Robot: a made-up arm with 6 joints.
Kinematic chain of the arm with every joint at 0, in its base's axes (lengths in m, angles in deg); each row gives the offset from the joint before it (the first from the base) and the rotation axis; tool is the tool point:
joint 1: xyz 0 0 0.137 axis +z
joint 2: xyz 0 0.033 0 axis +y
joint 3: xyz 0 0 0.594 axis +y
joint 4: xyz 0 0 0.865 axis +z
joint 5: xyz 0 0 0 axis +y
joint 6: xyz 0 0 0.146 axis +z
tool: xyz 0 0 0
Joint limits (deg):
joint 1: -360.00..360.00
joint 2: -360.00..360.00
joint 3: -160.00..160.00
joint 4: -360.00..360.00
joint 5: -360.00..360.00
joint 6: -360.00..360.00
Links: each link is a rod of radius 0.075 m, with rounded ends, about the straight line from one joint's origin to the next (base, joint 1, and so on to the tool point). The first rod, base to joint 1, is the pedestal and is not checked.
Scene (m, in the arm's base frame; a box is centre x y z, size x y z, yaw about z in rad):
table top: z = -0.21
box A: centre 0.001 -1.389 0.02 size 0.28 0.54 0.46 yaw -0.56
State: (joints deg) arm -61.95 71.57 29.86 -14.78 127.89 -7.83
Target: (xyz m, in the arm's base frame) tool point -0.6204 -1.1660 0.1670
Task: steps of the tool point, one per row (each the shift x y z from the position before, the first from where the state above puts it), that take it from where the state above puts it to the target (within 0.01 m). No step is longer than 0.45 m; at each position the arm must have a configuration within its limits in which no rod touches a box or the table.
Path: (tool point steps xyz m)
1: -0.1425 -0.0591 0.3704
2: -0.1741 0.0687 0.3584
3: -0.1585 0.1969 0.3088
4: -0.2210 -0.2184 -0.2771
5: -0.2752 -0.0780 -0.3202
6: -0.2643 0.0708 -0.3351

